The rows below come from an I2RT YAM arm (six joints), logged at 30 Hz.
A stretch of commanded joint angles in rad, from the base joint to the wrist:
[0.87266, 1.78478, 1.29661, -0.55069, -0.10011, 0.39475]
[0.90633, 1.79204, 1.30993, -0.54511, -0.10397, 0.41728]
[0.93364, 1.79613, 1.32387, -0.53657, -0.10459, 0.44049]
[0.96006, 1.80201, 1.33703, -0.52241, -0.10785, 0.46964]
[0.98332, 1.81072, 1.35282, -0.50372, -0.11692, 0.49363]
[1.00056, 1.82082, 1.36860, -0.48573, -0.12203, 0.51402]
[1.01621, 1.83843, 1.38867, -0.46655, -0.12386, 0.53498]
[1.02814, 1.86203, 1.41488, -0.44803, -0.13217, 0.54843]
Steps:
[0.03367, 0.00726, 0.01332, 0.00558, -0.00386, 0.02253]
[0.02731, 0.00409, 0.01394, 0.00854, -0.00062, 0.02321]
[0.02642, 0.00588, 0.01316, 0.01416, -0.00326, 0.02915]
[0.02326, 0.00871, 0.01579, 0.01869, -0.00907, 0.02399]
[0.01724, 0.01010, 0.01578, 0.01799, -0.00511, 0.02039]
[0.01565, 0.01761, 0.02007, 0.01918, -0.00183, 0.02096]
[0.01193, 0.02360, 0.02621, 0.01852, -0.00831, 0.01345]

